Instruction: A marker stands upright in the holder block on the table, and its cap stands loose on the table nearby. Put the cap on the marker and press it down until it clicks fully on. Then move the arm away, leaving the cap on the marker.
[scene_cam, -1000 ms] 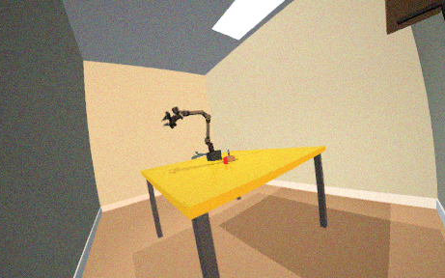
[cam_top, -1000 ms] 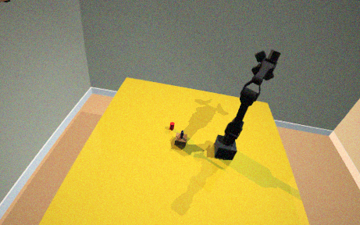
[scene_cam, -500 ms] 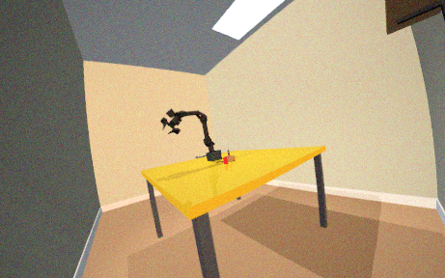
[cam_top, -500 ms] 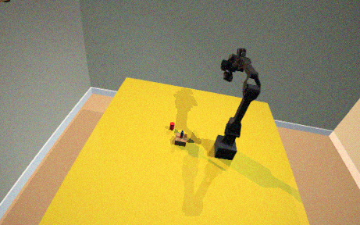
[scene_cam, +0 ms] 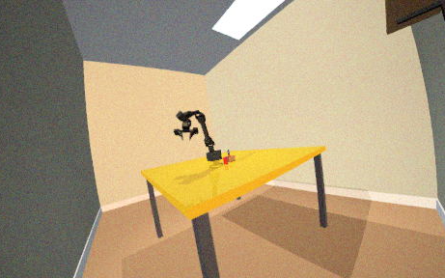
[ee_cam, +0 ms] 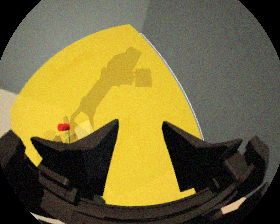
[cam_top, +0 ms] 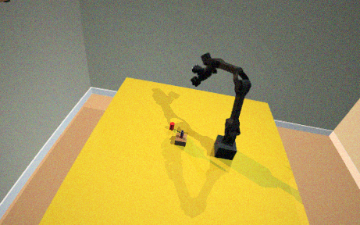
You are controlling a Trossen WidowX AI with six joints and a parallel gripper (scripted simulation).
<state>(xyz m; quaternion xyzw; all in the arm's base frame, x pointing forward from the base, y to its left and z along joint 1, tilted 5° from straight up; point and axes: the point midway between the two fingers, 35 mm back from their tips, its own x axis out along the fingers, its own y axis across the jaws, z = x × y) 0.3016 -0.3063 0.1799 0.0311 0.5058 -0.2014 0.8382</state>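
My gripper tip is 270 mm to the right of the marker cap, 200 mm above it and 60 mm short of it. From my gripper tip the other things lie so: holder block 360 mm to the left, 210 mm below, 20 mm behind.
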